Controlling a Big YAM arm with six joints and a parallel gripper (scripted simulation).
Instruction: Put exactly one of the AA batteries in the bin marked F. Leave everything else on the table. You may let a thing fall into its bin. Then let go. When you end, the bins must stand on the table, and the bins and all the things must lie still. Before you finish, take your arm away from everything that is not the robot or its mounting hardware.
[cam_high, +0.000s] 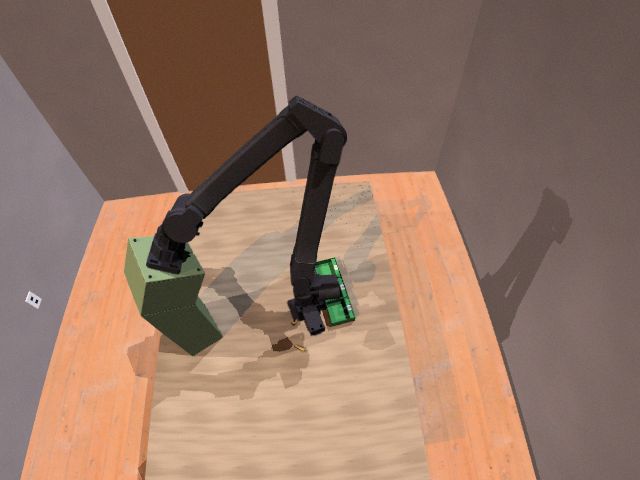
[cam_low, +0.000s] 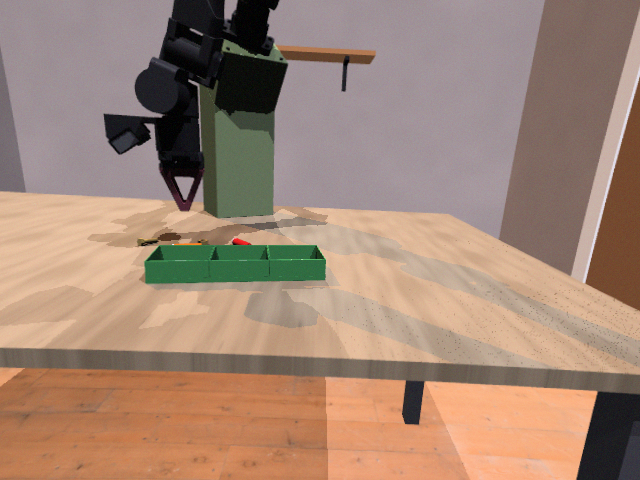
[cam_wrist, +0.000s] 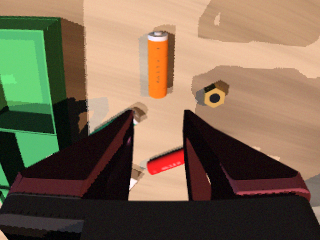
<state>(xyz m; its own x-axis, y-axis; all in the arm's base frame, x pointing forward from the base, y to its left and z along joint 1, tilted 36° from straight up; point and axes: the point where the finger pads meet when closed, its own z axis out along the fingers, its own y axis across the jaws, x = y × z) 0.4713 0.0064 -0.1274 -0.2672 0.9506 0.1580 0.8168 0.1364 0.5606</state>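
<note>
The orange AA battery lies 80 mm below my hand. Round my hand: brass bolt 90 mm to the right, 80 mm below, 30 mm behind; green battery 80 mm below, 70 mm to the left, 20 mm ahead; brass nut 80 mm below, 50 mm behind, 10 mm to the left.
</note>
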